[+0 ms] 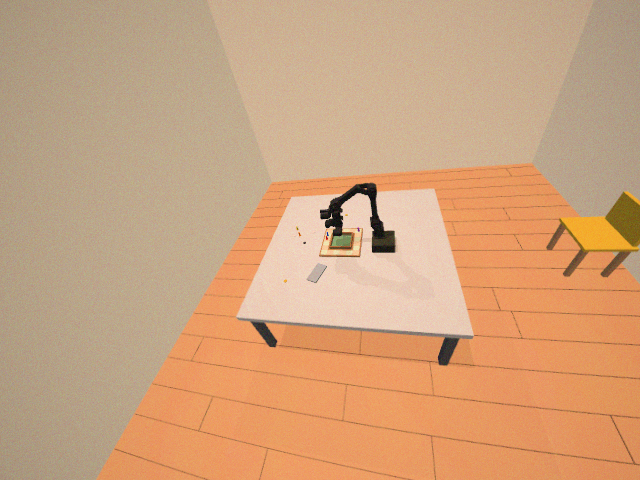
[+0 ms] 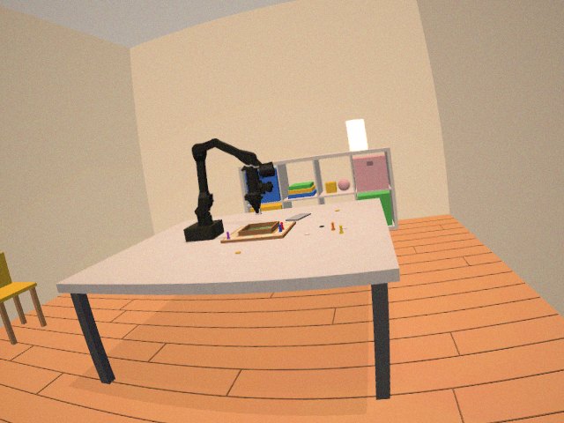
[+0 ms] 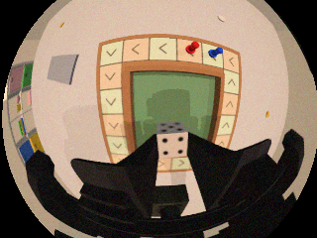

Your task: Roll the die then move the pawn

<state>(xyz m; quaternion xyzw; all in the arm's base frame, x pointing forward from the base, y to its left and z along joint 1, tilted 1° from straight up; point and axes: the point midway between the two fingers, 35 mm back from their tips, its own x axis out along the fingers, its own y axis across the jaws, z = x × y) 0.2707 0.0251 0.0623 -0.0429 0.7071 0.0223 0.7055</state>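
My gripper tip is 110 mm short of the red pawn, 70 mm above it and 40 mm to the left of it. From my gripper tip the other things lie so: green tray 90 mm below, 20 mm to the right; blue pawn 120 mm ahead, 80 mm to the right, 70 mm below; white die right at my gripper tip.
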